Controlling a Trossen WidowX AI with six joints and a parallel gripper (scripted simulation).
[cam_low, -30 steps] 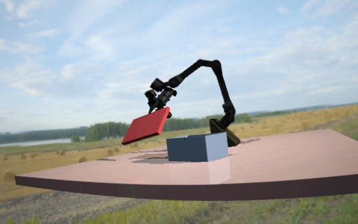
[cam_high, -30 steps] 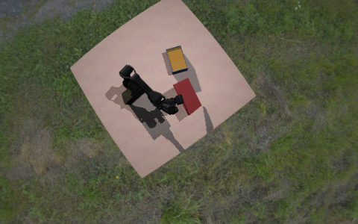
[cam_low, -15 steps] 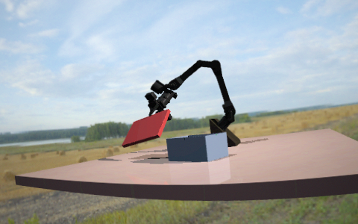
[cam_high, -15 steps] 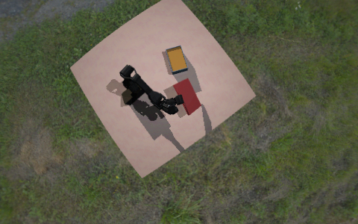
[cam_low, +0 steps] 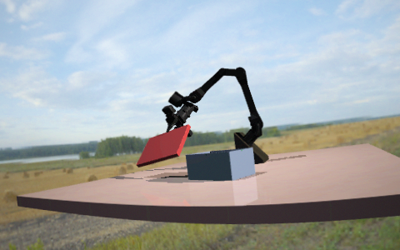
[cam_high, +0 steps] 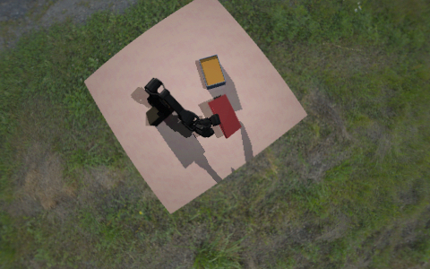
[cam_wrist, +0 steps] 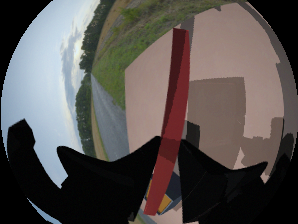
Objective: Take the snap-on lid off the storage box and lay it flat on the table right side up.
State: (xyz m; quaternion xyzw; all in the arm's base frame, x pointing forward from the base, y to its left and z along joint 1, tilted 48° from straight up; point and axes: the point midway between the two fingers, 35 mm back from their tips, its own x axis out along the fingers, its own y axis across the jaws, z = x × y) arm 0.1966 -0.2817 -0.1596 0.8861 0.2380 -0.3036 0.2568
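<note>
Right now my gripper tip is 6 cm short of the lid, 1 cm to the left of it and 5 cm above it. Round my gripper tip: storage box (20 cm ahead, 29 cm to the left, 14 cm below).
</note>
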